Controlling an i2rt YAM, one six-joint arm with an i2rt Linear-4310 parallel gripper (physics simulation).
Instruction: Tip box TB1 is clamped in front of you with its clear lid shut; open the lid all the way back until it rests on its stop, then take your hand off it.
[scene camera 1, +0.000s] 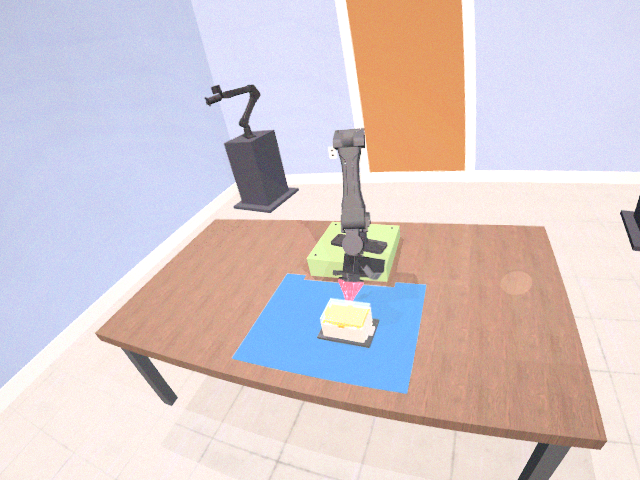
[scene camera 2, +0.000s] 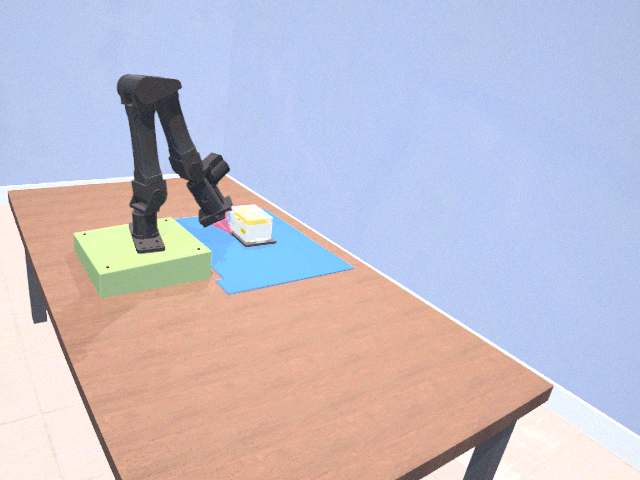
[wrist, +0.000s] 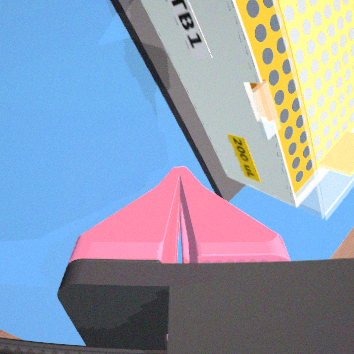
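Where they show: gripper, between the fingertips: (scene camera 1: 348, 304) (scene camera 2: 230, 233) (wrist: 179, 177); arm's base, origin of its link: (scene camera 2: 146, 237).
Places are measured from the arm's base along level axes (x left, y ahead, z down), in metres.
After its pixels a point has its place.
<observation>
Tip box TB1 (scene camera 1: 345, 332) @(x 0.132, y 0.372, z 0.023 m) (scene camera 2: 249, 233) @(x 0.052, y 0.306, z 0.026 m) (wrist: 210, 95) @(x 0.111, y 0.288, z 0.034 m) stands on a dark base plate (scene camera 1: 330, 338) @(x 0.086, y 0.384, z 0.053 m) (scene camera 2: 268, 242) @(x 0.044, y 0.366, z 0.055 m) (wrist: 172, 85) @(x 0.118, y 0.282, z 0.053 m), with yellow perforated tip trays inside. Its clear lid (scene camera 1: 347, 314) @(x 0.128, y 0.341, z -0.016 m) (scene camera 2: 250, 214) @(x 0.097, y 0.321, z -0.016 m) (wrist: 326, 195) @(x 0.065, y 0.298, z -0.016 m) looks shut; a very small gap could not be told. The lid's clear front tab (wrist: 260, 106) @(x 0.112, y 0.282, z -0.003 m) hangs on the side with the labels. My gripper (scene camera 1: 349, 298) @(x 0.082, y 0.259, z 0.035 m) (scene camera 2: 231, 232) @(x 0.082, y 0.259, z 0.035 m) (wrist: 179, 177) @(x 0.082, y 0.259, z 0.035 m) is shut and empty, its pink tips pointing down beside the labelled side, near the box's 200 uL corner. In the wrist view the tips look apart from box and tab.
A blue mat (scene camera 1: 289, 335) @(x -0.040, y 0.414, z 0.062 m) (scene camera 2: 294, 263) @(x -0.094, y 0.393, z 0.061 m) (wrist: 65, 100) @(x 0.133, y 0.233, z 0.061 m) lies under the box on the wooden table (scene camera 1: 465, 335) @(x 0.429, y 0.242, z 0.064 m) (scene camera 2: 310, 361) @(x -0.521, y 0.247, z 0.064 m). The arm stands on a green block (scene camera 1: 320, 263) @(x -0.085, y 0.134, z 0.005 m) (scene camera 2: 155, 276) @(x -0.161, y -0.001, z 0.031 m) behind the mat. Another arm stands on a dark pedestal (scene camera 1: 258, 170) off the table.
</observation>
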